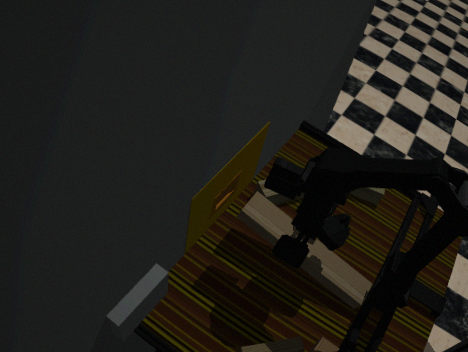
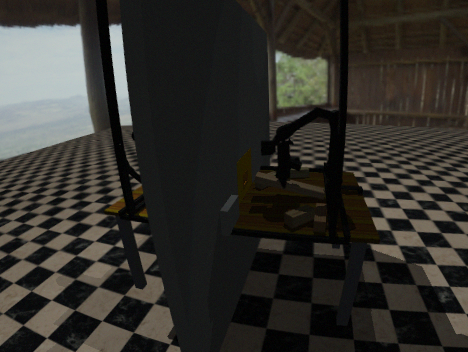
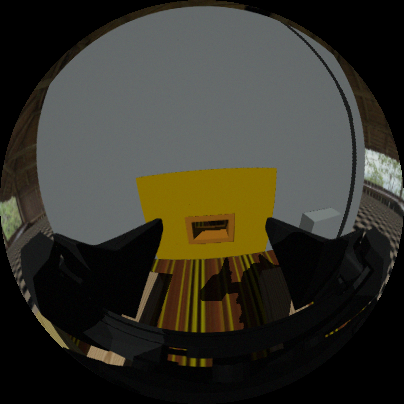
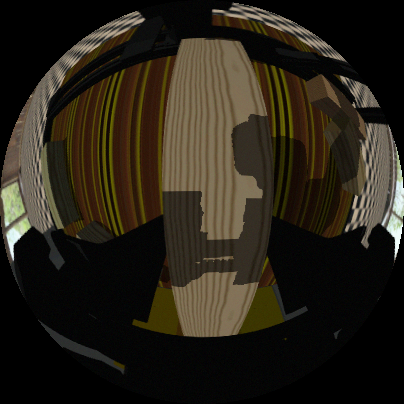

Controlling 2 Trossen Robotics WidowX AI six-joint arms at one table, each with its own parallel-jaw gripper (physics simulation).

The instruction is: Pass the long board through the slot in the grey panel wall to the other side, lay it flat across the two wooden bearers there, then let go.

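Places are measured from the left arm's base along level axes (x ahead, y left, z up), in millimetres.
Pixels of known places: left gripper, fingertip midpoint: (image 3: 215,224); right gripper, fingertip midpoint: (image 2: 284,185) (image 4: 215,217); right arm's base, link origin: (image 1: 383,299) (image 4: 190,33).
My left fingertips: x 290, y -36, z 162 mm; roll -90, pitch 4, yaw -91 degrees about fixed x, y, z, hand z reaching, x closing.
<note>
Behind a point stands the place of what it marks.
The long pale board (image 1: 267,214) @(x 587, y -34, z 83 mm) (image 2: 307,186) @(x 785, y -30, z 40 mm) (image 4: 214,150) @(x 723, y -28, z 53 mm) lies level just above the striped table (image 1: 222,276) @(x 579, y -164, z -19 mm), on the right arm's side of the grey panel wall (image 1: 145,122) @(x 483, y -295, z 465 mm) (image 2: 191,140) @(x 483, y -587, z 376 mm) (image 3: 188,94) @(x 433, y -15, z 333 mm). My right gripper (image 1: 302,241) @(x 677, y -32, z 39 mm) (image 2: 283,183) @(x 677, y -32, z 39 mm) (image 4: 215,217) @(x 677, y -32, z 39 mm) is shut on the board near its middle. The board's near end stops short of the slot (image 1: 223,199) @(x 481, y -37, z 44 mm) (image 3: 210,229) in the yellow plate (image 1: 243,164) @(x 484, y 17, z 118 mm) (image 3: 169,199) @(x 432, y 37, z 137 mm). The slot shows empty. My left gripper (image 3: 215,224) @(x 290, y -37, z 162 mm) is open and faces the slot from the other side. Two wooden bearers (image 3: 150,294) @(x 305, y 73, z 14 mm) (image 3: 273,290) @(x 294, y -131, z 19 mm) lie below it.
A grey block (image 1: 138,297) @(x 503, y -347, z 81 mm) (image 2: 229,206) @(x 506, y -375, z 81 mm) (image 3: 320,218) @(x 387, y -302, z 81 mm) sticks out of the wall by the table edge. Loose wooden blocks (image 1: 281,346) @(x 767, y -243, z 28 mm) (image 2: 297,218) @(x 755, y -307, z 17 mm) (image 4: 327,94) lie on the right arm's side of the table. A black frame post (image 2: 341,105) @(x 881, y -380, z 448 mm) stands by the arm.
</note>
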